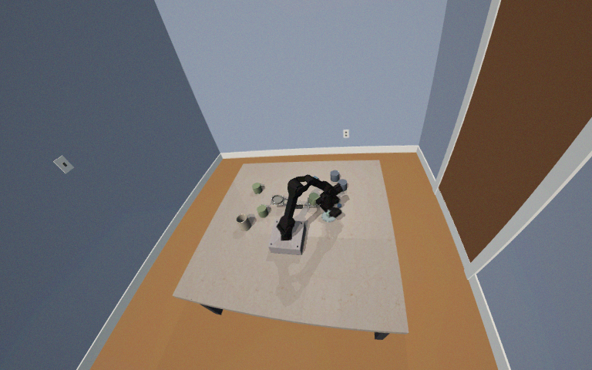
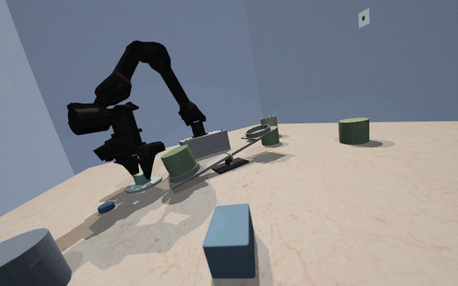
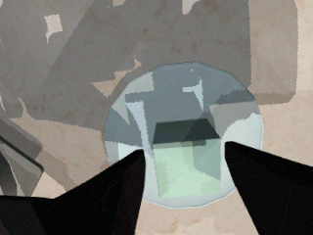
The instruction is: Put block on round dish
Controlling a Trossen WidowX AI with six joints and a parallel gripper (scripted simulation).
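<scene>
Now: gripper tip right at the pale green block. From my gripper tip the other things lie so: balance 130 mm ahead, 230 mm to the left, 20 mm above; then small blue disc 80 mm ahead, 80 mm to the right, 10 mm below; then pale blue round dish 10 mm below.
</scene>
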